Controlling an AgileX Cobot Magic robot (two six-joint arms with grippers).
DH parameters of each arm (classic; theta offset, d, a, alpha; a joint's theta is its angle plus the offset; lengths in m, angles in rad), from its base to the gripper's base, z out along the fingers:
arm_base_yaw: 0 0.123 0 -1.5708
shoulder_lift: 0.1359 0 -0.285 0
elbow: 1.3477 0 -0.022 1.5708
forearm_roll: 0 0.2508 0 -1.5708
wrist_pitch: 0 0 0.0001 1.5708
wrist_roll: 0 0.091 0 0
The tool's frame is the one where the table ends.
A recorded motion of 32 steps. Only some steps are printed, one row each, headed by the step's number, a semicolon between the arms.
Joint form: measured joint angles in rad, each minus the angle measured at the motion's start. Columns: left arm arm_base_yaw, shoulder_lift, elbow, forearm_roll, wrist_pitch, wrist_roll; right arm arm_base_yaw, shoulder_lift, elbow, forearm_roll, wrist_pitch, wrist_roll.
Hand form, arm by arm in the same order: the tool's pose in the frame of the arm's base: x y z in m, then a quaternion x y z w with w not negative. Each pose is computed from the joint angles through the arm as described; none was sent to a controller.
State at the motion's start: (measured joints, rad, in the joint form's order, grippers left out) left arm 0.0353 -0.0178 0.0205 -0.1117 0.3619 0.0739; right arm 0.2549 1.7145 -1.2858 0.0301 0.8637 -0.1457
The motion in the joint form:
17: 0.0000 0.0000 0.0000 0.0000 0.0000 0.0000; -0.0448 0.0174 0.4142 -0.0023 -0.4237 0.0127
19: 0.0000 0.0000 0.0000 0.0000 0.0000 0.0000; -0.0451 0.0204 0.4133 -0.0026 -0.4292 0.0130
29: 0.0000 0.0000 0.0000 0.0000 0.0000 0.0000; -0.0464 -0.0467 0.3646 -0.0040 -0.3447 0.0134
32: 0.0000 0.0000 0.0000 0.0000 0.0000 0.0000; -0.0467 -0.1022 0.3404 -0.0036 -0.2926 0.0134
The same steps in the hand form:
17: 0.0526 -0.0017 0.1749 -0.01437 0.79726 -0.01433 0.60329; 0.3030 0.0657 0.1509 -0.15682 0.97144 0.01491 0.17743
19: 0.0526 -0.0017 0.1749 -0.01437 0.79726 -0.01433 0.60329; 0.3038 0.0658 0.1503 -0.15656 0.97118 0.01484 0.17911
29: 0.0526 -0.0017 0.1749 -0.01437 0.79726 -0.01433 0.60329; 0.3052 0.0658 0.1799 -0.15660 0.96820 0.01597 0.19446
32: 0.0526 -0.0017 0.1749 -0.01437 0.79726 -0.01433 0.60329; 0.3022 0.0652 0.2014 -0.15642 0.96540 0.01723 0.20793

